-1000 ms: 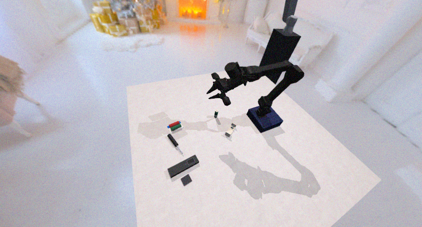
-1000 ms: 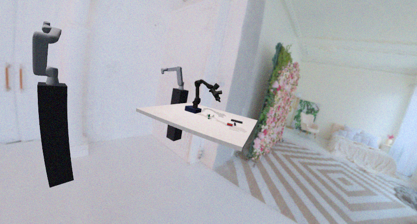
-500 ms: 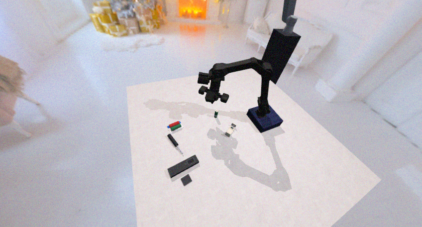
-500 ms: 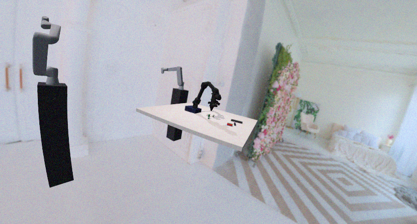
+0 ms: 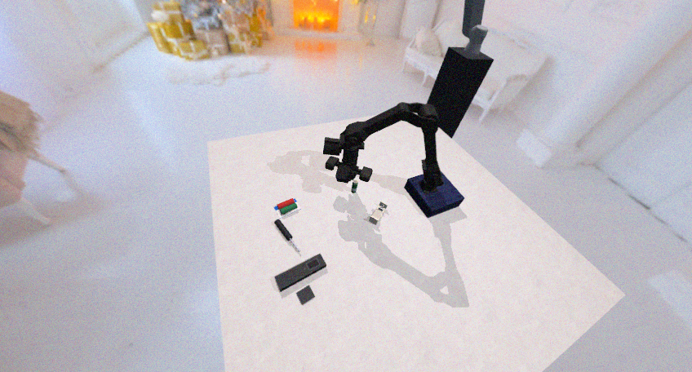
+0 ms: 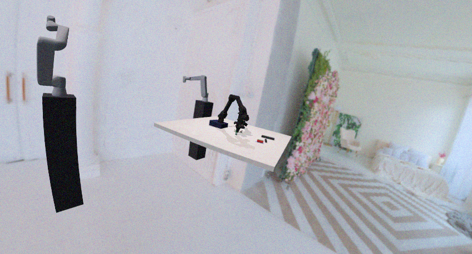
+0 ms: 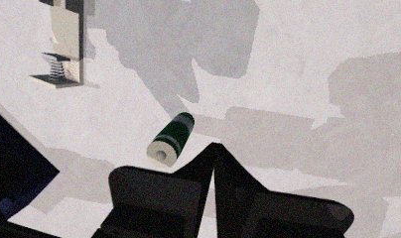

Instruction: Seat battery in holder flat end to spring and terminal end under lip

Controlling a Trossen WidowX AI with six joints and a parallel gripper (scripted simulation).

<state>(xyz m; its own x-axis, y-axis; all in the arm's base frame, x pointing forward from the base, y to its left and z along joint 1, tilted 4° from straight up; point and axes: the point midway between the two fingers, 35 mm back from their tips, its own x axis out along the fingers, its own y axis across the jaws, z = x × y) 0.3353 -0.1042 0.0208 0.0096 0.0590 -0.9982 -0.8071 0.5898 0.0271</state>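
Right now my gripper tip is 3 cm past the battery, 2 cm to the right of it and 1 cm above it. Also, from my gripper tip: black screwdriver: 27 cm ahead, 19 cm to the left, 3 cm below; small black square: 24 cm ahead, 39 cm to the left, 4 cm below; dark remote: 24 cm ahead, 32 cm to the left, 2 cm below.
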